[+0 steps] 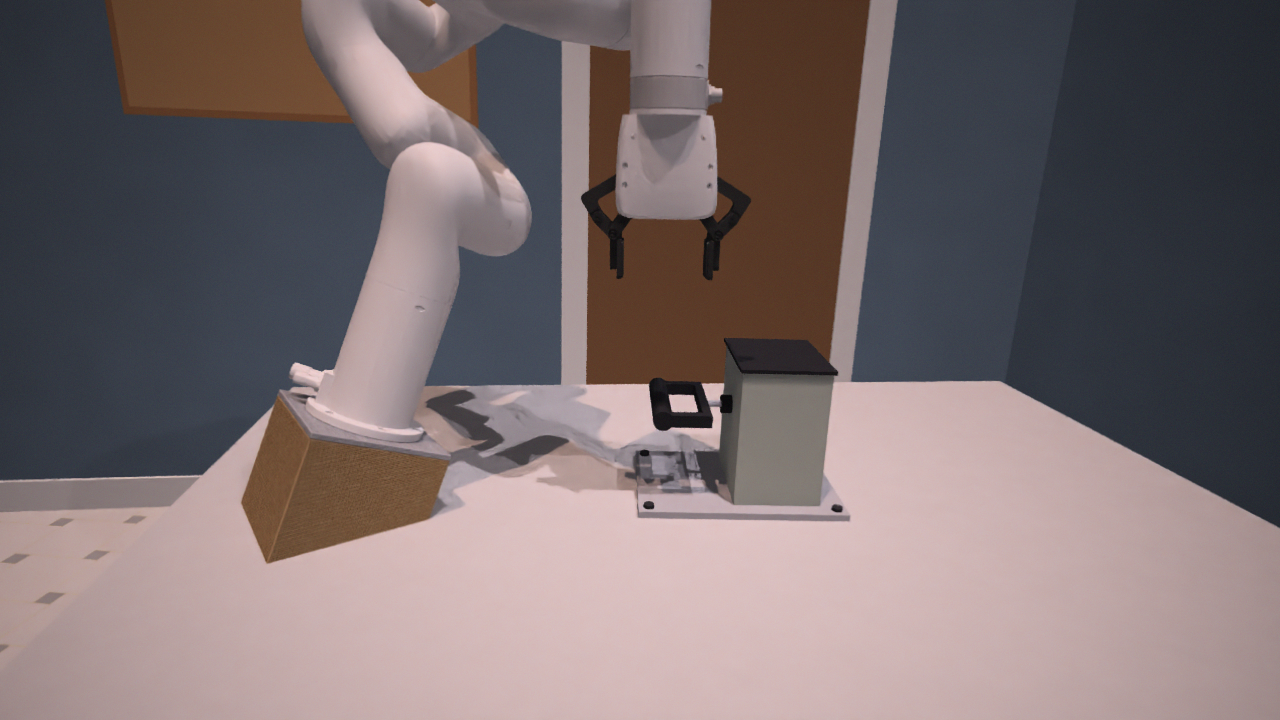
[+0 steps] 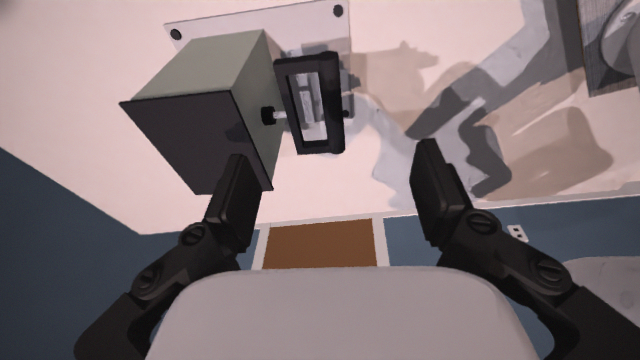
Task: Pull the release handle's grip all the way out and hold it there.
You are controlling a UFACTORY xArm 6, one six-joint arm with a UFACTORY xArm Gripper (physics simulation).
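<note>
The black release handle (image 1: 702, 419) (image 2: 311, 149) is a rectangular loop with a thick round grip bar (image 1: 660, 404) (image 2: 334, 102) on its outer side. A short light rod (image 1: 715, 403) (image 2: 279, 115) joins it to a black collar (image 1: 725, 403) (image 2: 268, 115) on the side of a pale green box (image 1: 776, 438) (image 2: 210, 65) with a dark lid (image 1: 778, 355) (image 2: 185, 135). A short stretch of rod shows. My gripper (image 1: 663, 275) (image 2: 330, 166) is open and empty, pointing down, well above the handle and apart from it and the box.
The box stands on a light base plate (image 1: 742, 514) (image 2: 215, 22) with dark bolts at its corners. The arm's wood-sided mounting block (image 1: 358, 497) stands on the left of the white table (image 1: 626, 617). A brown door (image 1: 778, 268) (image 2: 320, 245) and blue walls are behind. Arm shadows fall near the plate.
</note>
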